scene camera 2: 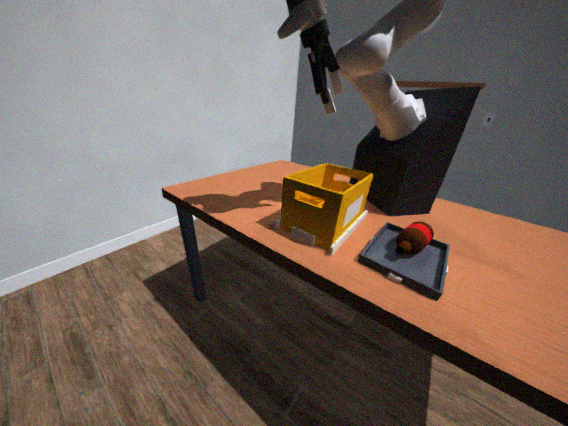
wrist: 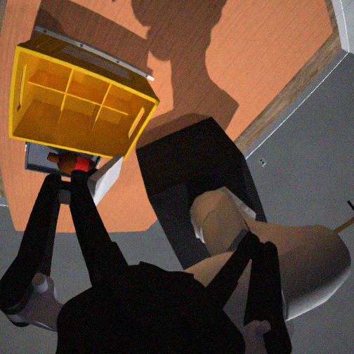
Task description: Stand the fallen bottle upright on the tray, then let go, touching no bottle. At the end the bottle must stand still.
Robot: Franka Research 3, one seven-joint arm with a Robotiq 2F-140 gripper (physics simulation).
Observation:
In view: the gripper [scene camera 2: 335, 102] and a brown bottle [scene camera 2: 413, 239].
The gripper also shows in the wrist view [wrist: 171, 184].

